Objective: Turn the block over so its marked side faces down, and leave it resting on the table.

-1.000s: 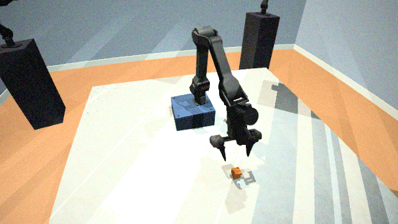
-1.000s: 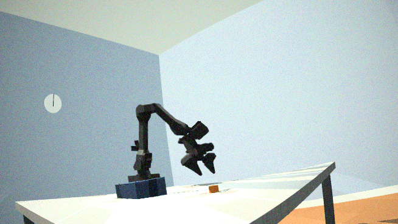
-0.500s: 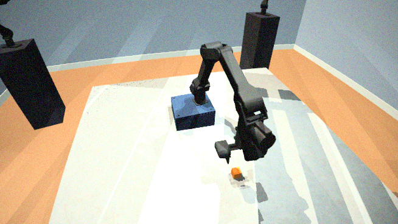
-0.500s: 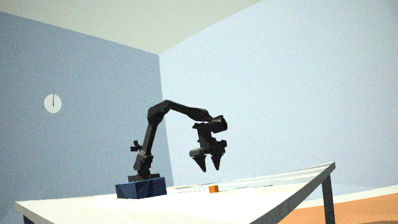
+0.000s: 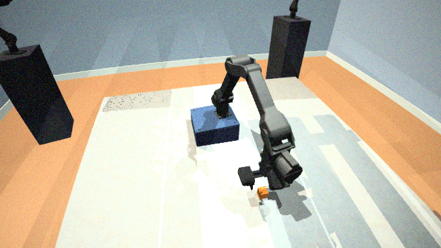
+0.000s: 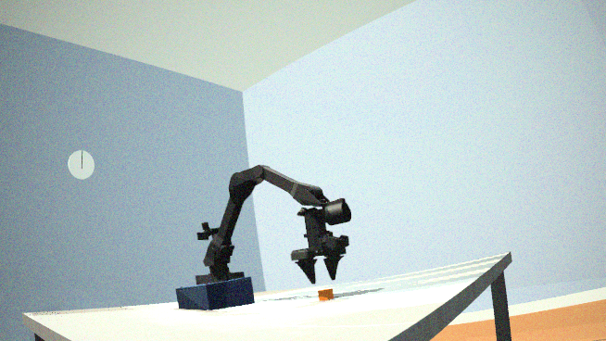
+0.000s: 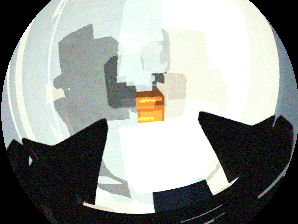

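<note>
Now: gripper tip 1 cm past the orange block and 4 cm above it.
</note>
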